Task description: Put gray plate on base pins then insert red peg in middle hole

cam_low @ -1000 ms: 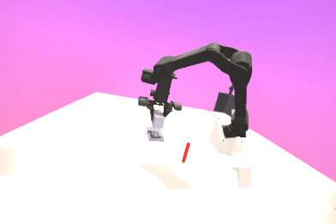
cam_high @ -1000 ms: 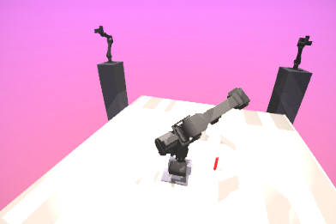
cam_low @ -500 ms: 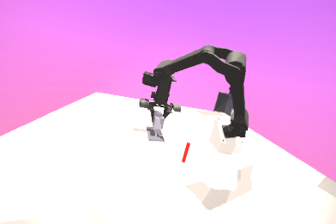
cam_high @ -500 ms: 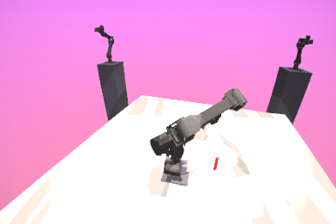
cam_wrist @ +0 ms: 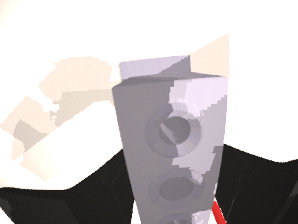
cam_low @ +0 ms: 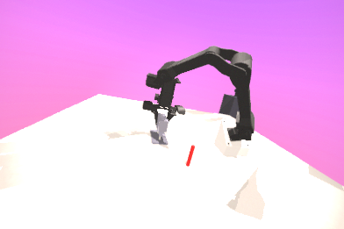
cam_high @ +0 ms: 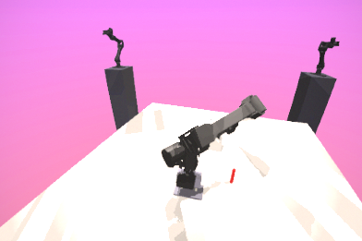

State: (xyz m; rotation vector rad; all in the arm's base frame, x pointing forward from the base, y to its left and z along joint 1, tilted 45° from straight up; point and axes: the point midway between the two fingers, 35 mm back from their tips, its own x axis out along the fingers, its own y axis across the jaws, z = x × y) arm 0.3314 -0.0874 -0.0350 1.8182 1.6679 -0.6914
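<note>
The gray base lies 50 mm below my gripper tip. Round my gripper tip: gray plate (30 mm above); red peg (180 mm to the left, 80 mm behind, 20 mm below).
</note>
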